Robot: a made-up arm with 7 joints.
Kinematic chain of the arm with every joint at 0, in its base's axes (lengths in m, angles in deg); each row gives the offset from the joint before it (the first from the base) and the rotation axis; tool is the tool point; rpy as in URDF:
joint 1: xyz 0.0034 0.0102 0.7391 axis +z
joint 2: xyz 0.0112 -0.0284 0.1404 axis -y
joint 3: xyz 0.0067 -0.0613 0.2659 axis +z
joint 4: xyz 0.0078 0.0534 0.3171 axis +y
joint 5: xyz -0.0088 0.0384 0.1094 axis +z
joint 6: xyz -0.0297 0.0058 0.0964 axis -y
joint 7: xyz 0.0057 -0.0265 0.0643 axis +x
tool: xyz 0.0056 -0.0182 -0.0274 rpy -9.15 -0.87 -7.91
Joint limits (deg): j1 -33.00..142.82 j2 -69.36..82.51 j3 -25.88..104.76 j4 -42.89..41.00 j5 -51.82..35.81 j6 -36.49..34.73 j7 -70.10..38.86
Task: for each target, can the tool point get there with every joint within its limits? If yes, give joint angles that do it. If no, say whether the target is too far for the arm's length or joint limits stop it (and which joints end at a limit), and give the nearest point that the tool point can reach.
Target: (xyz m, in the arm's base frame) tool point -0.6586 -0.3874 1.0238
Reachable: yes | joints 16.89 69.99 61.78 -33.45 -13.83 -4.02 21.96
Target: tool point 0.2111 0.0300 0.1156
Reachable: no: joint limits stop it (at a limit: joint 1, joint 2, joint 4, joint 5, joint 6, joint 7) | nearest point 0.6561 -0.3505 0.7186 | short by 0.841 m
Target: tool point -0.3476 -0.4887 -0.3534
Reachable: no: too far | nearest point -0.4242 -0.5975 0.7181 | short by 1.080 m
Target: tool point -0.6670 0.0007 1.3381
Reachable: yes | joints -2.36 53.63 7.58 -4.51 15.59 7.33 18.59
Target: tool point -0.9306 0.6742 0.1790
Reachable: no: too far | nearest point -0.6468 0.3752 0.7259 | short by 0.685 m
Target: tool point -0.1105 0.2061 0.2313
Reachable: no: joint limits stop it (at a limit: joint 1, joint 2, joint 4, joint 5, joint 6, joint 7) | nearest point -0.6241 0.3968 0.7280 | short by 0.739 m
